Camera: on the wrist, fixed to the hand. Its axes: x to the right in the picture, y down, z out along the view.
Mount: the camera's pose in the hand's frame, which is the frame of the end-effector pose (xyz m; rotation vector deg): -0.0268 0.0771 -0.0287 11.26 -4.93 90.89
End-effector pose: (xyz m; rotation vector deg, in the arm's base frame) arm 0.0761 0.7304 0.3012 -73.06 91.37 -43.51
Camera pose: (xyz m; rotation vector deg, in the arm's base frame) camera 0.0207 0.7747 0.2517 17.04 102.48 10.18
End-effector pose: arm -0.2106 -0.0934 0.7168 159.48 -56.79 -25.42
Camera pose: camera -0.2666 -0.1344 0.7685 71.40 -156.89 -9.54
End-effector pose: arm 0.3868 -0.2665 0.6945 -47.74 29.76 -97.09
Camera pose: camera 0.4184 -0.2648 0.6140 -7.95 37.40 -12.80
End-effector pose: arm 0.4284 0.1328 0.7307 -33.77 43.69 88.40
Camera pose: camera 0.3532 0.0915 0.7420 -24.48 -79.89 -157.74
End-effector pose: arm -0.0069 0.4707 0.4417 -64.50 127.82 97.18
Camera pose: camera -0.0259 0.4659 0.5260 -44.55 -125.80 -58.39
